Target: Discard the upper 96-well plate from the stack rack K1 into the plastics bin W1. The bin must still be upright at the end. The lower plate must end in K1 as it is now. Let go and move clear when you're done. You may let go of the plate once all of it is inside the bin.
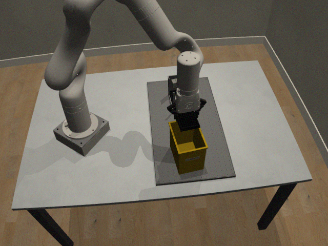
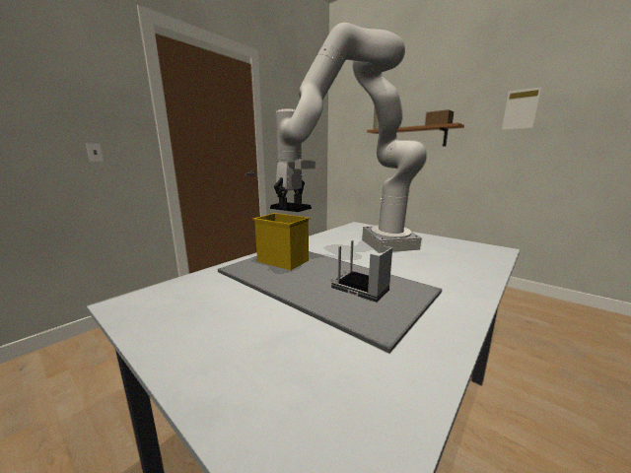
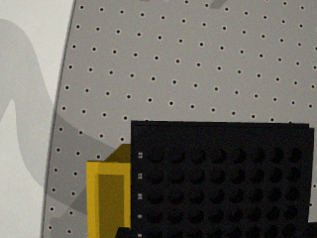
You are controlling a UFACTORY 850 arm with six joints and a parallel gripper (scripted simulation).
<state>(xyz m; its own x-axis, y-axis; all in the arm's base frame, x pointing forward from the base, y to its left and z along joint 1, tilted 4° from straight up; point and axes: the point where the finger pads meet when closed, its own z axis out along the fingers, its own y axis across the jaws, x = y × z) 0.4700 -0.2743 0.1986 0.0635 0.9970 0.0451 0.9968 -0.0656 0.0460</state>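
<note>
Now: the yellow plastics bin W1 10 mm behind my hand, 50 mm to the right of it and 150 mm below it. Also, from my hand: black 96-well plate: 10 mm below.
</note>
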